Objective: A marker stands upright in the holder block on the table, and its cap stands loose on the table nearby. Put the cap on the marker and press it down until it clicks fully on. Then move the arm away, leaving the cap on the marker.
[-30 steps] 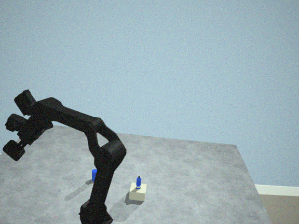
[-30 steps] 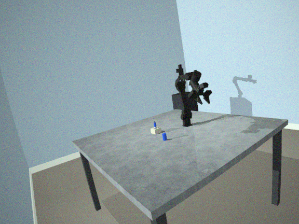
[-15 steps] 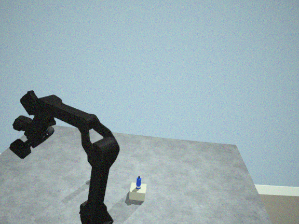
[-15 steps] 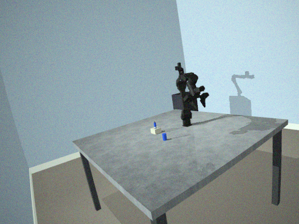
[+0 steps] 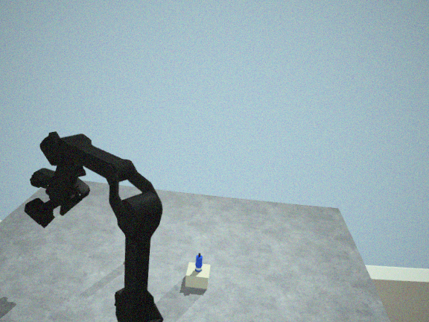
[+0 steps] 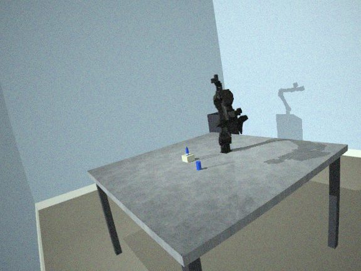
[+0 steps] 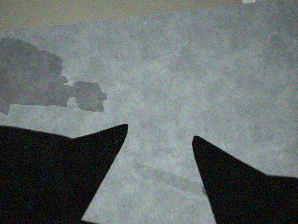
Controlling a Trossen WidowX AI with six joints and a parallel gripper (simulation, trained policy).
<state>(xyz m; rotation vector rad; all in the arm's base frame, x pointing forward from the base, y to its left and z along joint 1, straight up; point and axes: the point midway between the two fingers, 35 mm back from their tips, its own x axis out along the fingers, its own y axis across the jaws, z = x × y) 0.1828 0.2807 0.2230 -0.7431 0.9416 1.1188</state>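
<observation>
My gripper tip is 150 mm short of the blue cap, 190 mm to the left of it and 170 mm above it. Also, from my gripper tip: cream holder block 80 mm ahead, 390 mm to the right, 170 mm below.
</observation>
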